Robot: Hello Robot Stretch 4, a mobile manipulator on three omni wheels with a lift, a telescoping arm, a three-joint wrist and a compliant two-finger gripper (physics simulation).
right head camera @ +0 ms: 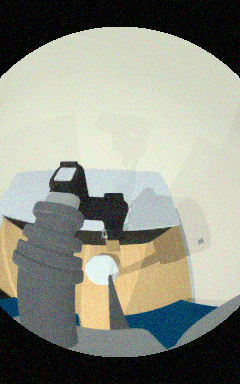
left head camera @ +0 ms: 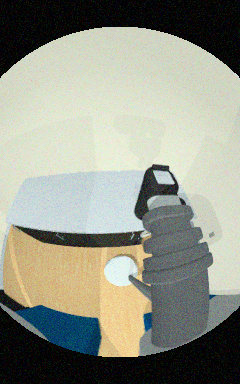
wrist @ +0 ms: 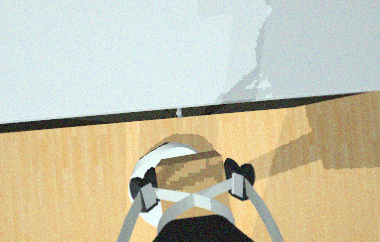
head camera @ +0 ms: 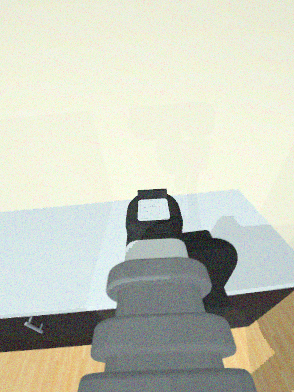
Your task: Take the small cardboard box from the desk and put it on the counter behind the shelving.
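Seen in the pictures: gripper, fingertip midpoint: (left head camera: 145,237) (wrist: 192,176); robot's base, link origin: (right head camera: 101,268) (left head camera: 120,269).
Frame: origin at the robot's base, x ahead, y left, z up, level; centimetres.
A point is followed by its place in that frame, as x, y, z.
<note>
The small cardboard box (wrist: 191,172) @[23.7, -8.6, 104.6] (right head camera: 113,245) @[17.8, -9.7, 104.5] is held between the two fingertips of my gripper (wrist: 192,176) @[22.3, -8.7, 99.6], which is shut on it. In the wrist view the box shows in front of the counter's edge, with wooden floor and part of a white disc behind it. The counter (head camera: 55,255) @[51.1, 46.9, 88.2] (left head camera: 60,200) @[53.0, 51.2, 88.2] (right head camera: 150,185) @[72.4, -42.6, 88.2] (wrist: 100,55) @[39.9, 5.5, 88.2] has a pale top and a dark front. In the head camera view the arm and wrist cover part of the counter and hide the fingers and the box.
Blue panels (left head camera: 75,325) (right head camera: 185,312) stand low at both sides. The white round disc (left head camera: 120,271) @[-0.9, 0.5, 18.7] (right head camera: 101,270) @[-1.1, -0.4, 18.7] shows low near my arm. A metal handle (head camera: 34,325) sticks out from the counter's front. A cream wall (head camera: 145,75) @[92.4, -0.6, 152.8] rises behind the counter.
</note>
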